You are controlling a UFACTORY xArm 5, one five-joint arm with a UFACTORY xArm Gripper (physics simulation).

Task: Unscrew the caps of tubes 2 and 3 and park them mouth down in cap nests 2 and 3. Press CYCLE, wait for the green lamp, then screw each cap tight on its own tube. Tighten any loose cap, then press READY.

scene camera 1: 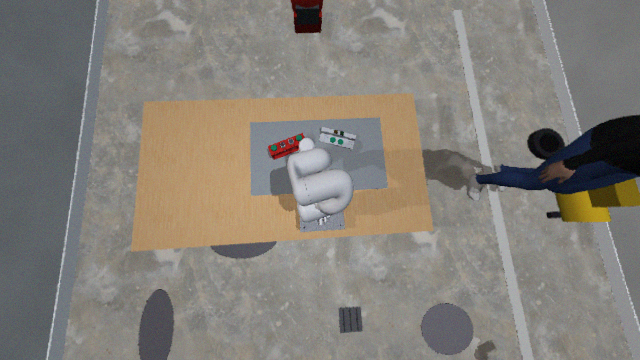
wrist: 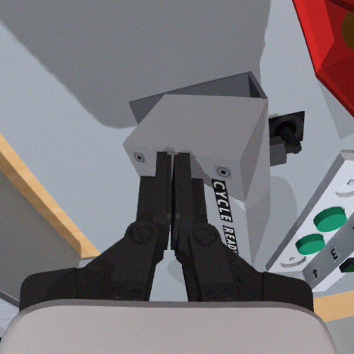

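My gripper (wrist: 170, 171) is shut and empty, its fingertips at the labelled face of the grey control box (wrist: 205, 120). CYCLE and READY labels show beside the fingers; the fingers hide the button area, and contact cannot be told. The red tube rack (scene camera 1: 285, 152) (wrist: 327, 45) has green caps on its two end tubes; its two middle tubes show no green caps. In the white nest block (scene camera 1: 348, 144) (wrist: 280, 261), two green caps (wrist: 330, 219) (wrist: 310, 244) sit in nests 2 and 3. Dark windows on that block show no bright green light. The arm hides the gripper in the scene view.
A grey mat (scene camera 1: 260, 185) lies on the wooden table (scene camera 1: 190, 175). A black fitting (wrist: 287, 130) sticks out beside the control box. The nest block is right of the gripper in the wrist view, and the red rack is at upper right. A person (scene camera 1: 600, 160) stands right of the table.
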